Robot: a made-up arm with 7 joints. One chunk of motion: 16 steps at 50 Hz.
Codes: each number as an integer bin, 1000 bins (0 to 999) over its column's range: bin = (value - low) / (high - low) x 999, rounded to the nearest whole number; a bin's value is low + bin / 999 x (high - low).
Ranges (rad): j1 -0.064..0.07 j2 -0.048..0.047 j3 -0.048..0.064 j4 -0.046..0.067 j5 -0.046..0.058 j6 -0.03..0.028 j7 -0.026..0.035
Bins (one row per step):
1: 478 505 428 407 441 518 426
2: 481 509 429 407 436 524 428
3: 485 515 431 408 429 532 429
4: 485 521 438 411 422 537 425
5: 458 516 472 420 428 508 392
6: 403 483 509 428 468 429 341
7: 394 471 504 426 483 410 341
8: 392 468 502 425 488 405 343
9: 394 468 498 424 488 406 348
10: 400 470 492 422 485 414 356
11: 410 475 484 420 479 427 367
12: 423 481 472 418 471 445 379
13: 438 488 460 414 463 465 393
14: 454 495 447 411 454 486 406
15: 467 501 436 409 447 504 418
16: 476 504 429 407 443 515 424
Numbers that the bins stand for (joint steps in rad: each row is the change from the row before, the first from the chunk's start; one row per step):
1: 0.00012 0.00002 -0.00002 0.00004 -0.00009 0.00007 0.00001
2: 0.00052 0.00040 0.00010 0.00004 -0.00061 0.00042 0.00013
3: 0.00106 0.00097 0.00032 0.00015 -0.00134 0.00089 0.00020
4: 0.00106 0.00154 0.00111 0.00049 -0.00207 0.00118 -0.00005
5: -0.00257 0.00107 0.00492 0.00151 -0.00144 -0.00051 -0.00206
6: -0.00994 -0.00207 0.00907 0.00241 0.00272 -0.00509 -0.00518
7: -0.01115 -0.00321 0.00850 0.00219 0.00428 -0.00620 -0.00518
8: -0.01142 -0.00350 0.00828 0.00207 0.00480 -0.00649 -0.00506
9: -0.01115 -0.00350 0.00783 0.00196 0.00480 -0.00643 -0.00475
10: -0.01035 -0.00331 0.00716 0.00173 0.00449 -0.00596 -0.00426
11: -0.00901 -0.00283 0.00626 0.00151 0.00387 -0.00521 -0.00359
12: -0.00726 -0.00226 0.00492 0.00128 0.00303 -0.00416 -0.00286
13: -0.00525 -0.00159 0.00357 0.00083 0.00220 -0.00300 -0.00200
14: -0.00310 -0.00093 0.00211 0.00049 0.00126 -0.00178 -0.00121
15: -0.00136 -0.00036 0.00088 0.00026 0.00053 -0.00074 -0.00048
16: -0.00015 -0.00007 0.00010 0.00004 0.00012 -0.00010 -0.00011

